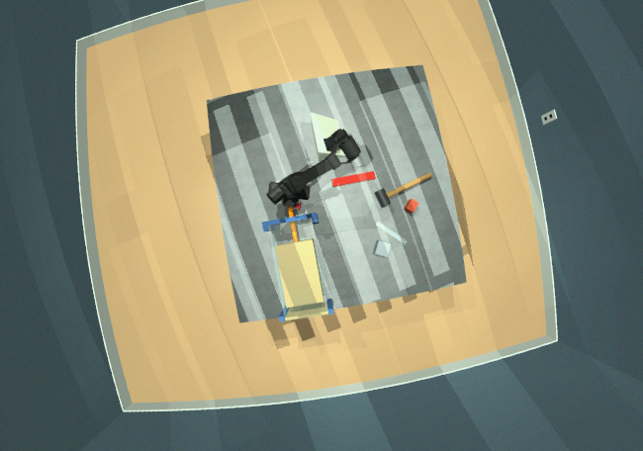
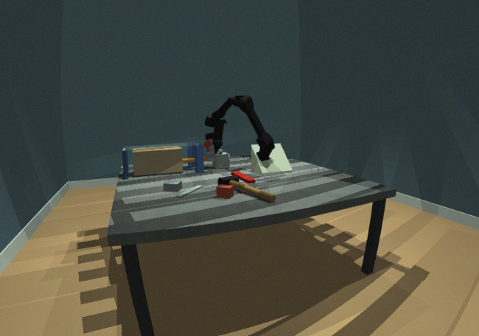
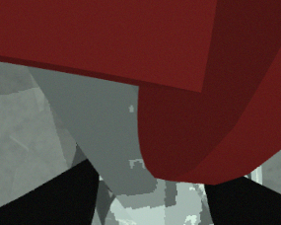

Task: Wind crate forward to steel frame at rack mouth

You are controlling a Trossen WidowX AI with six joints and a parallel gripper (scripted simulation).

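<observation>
My gripper tip is 20 mm short of the winch handle, 10 mm to the right of it and 20 mm below it. Also, from my gripper tip: grey winch: 60 mm behind, 10 mm to the right, 70 mm below; red flat bar: 340 mm to the left, 90 mm below; red spool-shaped handle grip: 60 mm ahead, 20 mm to the left, 50 mm above.
</observation>
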